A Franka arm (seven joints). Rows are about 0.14 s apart.
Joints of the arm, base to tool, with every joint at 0 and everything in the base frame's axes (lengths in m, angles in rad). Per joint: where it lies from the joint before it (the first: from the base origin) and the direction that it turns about. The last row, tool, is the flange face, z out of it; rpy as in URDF.
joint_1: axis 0 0 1 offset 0 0 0.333
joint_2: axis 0 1 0 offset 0 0 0
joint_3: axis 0 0 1 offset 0 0 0.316
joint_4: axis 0 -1 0 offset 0.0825 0 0
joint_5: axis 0 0 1 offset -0.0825 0 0.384
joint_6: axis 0 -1 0 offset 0 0 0
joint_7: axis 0 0 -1 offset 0.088 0 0
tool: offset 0 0 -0.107 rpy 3.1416 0 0
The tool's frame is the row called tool.
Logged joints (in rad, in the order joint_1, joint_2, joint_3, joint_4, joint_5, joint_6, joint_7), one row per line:
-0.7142 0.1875 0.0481 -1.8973 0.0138 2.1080 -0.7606
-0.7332 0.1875 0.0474 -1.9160 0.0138 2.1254 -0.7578
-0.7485 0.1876 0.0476 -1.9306 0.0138 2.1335 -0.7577
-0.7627 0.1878 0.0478 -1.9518 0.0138 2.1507 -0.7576
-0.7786 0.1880 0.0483 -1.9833 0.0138 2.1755 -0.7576
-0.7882 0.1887 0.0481 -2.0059 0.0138 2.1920 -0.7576
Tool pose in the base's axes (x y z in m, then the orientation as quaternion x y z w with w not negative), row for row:
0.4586 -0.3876 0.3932 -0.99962 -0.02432 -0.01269 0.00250
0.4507 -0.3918 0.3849 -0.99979 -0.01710 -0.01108 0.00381
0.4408 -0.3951 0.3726 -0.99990 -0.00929 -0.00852 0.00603
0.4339 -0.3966 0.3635 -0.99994 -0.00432 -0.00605 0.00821
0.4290 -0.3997 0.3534 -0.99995 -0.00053 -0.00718 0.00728
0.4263 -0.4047 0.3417 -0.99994 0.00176 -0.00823 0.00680
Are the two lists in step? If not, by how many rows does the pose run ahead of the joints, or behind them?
The pose runs 2 rows ahead of the joints: the pose in row i belongs to the joints in row i + 2.
